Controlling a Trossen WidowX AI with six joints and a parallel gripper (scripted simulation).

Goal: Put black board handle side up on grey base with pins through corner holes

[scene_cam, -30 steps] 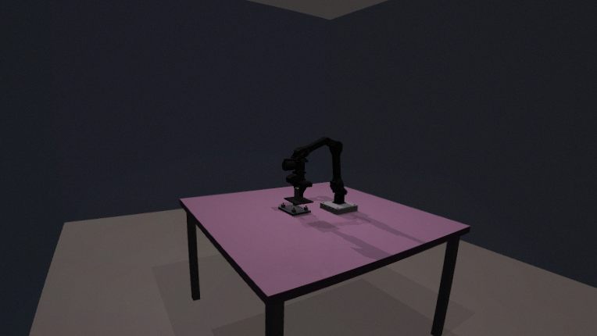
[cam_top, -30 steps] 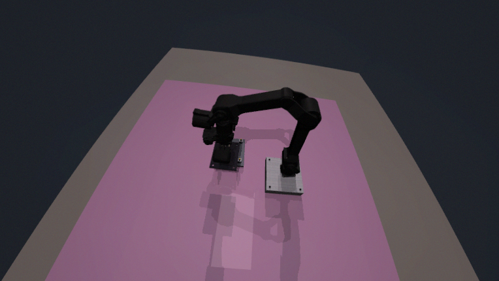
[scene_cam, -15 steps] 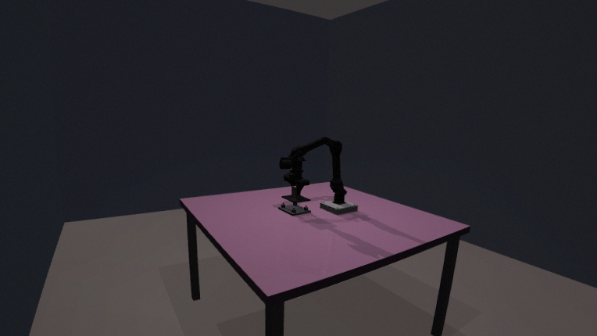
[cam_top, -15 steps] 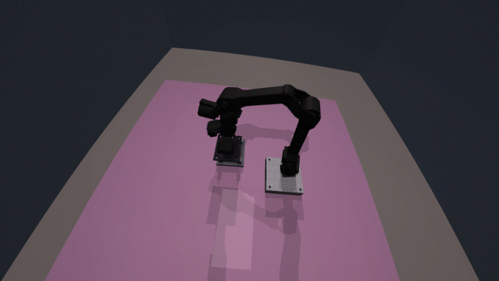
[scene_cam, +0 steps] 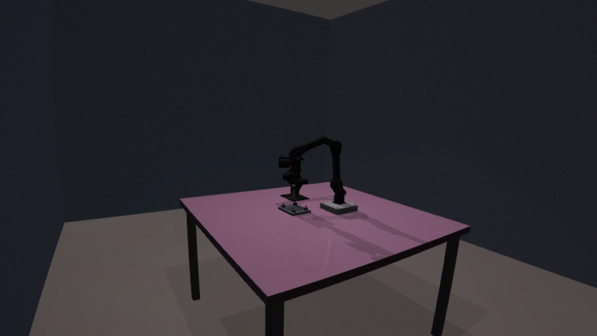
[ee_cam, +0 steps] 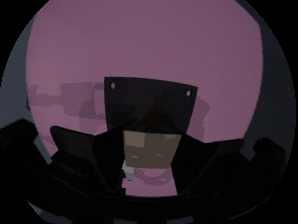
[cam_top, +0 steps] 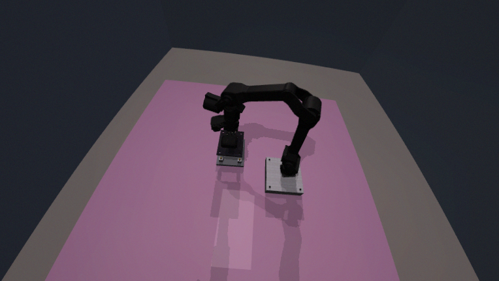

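My gripper tip is now 110 mm above the grey base. The rest, counted from my gripper tip: flat black board: 10 mm below.
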